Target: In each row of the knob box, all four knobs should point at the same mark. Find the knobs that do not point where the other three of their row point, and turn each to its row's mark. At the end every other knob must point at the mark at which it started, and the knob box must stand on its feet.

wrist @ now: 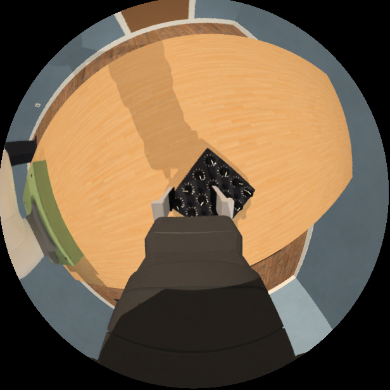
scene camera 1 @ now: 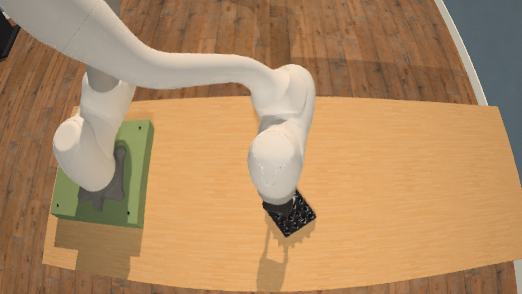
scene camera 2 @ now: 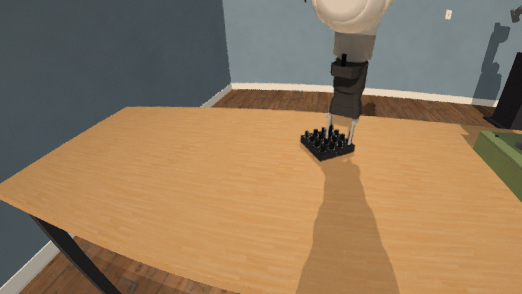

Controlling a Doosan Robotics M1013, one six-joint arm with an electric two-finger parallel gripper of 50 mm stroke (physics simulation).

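Where they show: gripper, fingertip midpoint: (scene camera 2: pixel 338 140); arm's base, origin of the base link: (scene camera 1: pixel 102 175).
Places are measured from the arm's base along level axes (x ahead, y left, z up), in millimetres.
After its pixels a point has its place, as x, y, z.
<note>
The black knob box (scene camera 1: pixel 299 216) @(615, -162, -43) (scene camera 2: pixel 321 154) @(613, -77, -44) (wrist: pixel 207 154) stands flat on its feet on the table, turned at an angle, with rows of black knobs that carry light pointer lines. My gripper (scene camera 2: pixel 340 137) @(567, -124, -29) (wrist: pixel 192 193) is open, its two pale fingers wide apart and pointing down over the box. In the wrist view one finger is at the box's left edge and the other is over its middle, with knobs between them. The gripper body hides the box's near part there. In scene camera 1 the arm hides the fingers and part of the box. Most pointer directions are too small to tell.
The wooden table (scene camera 1: pixel 400 175) @(972, -72, -65) (scene camera 2: pixel 175 200) @(923, 92, -65) (wrist: pixel 280 110) carries the box. The green base block (scene camera 1: pixel 135 170) @(129, 9, -3) (scene camera 2: pixel 500 162) @(147, -46, -33) (wrist: pixel 57 215) of the arm stands at the table's left end in scene camera 1. The arm's shadow falls beside the box.
</note>
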